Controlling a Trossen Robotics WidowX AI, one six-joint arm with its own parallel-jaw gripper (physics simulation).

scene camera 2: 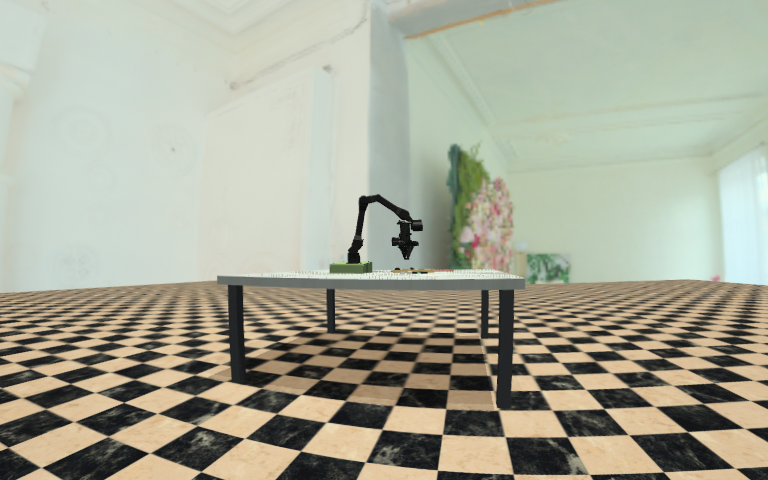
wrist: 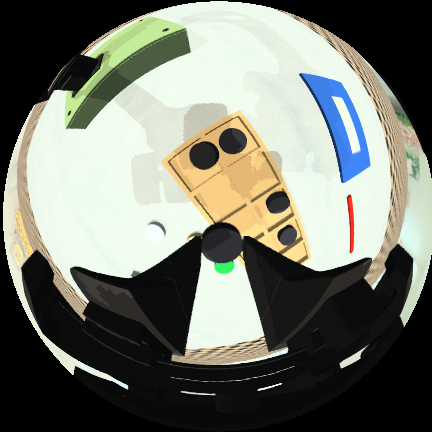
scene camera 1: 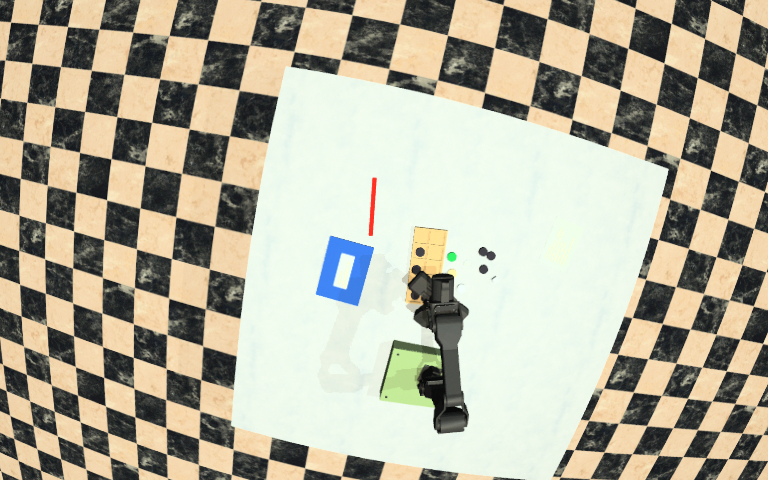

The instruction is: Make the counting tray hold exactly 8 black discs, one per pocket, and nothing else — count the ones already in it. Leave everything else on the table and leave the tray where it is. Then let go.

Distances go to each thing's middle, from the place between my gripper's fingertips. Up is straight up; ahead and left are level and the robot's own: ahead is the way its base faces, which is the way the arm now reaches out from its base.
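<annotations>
The tan counting tray (scene camera 1: pixel 433 241) is 7 cm below my hand, and it also lies 3 cm ahead of my hand and 4 cm to the left of it.
</annotations>
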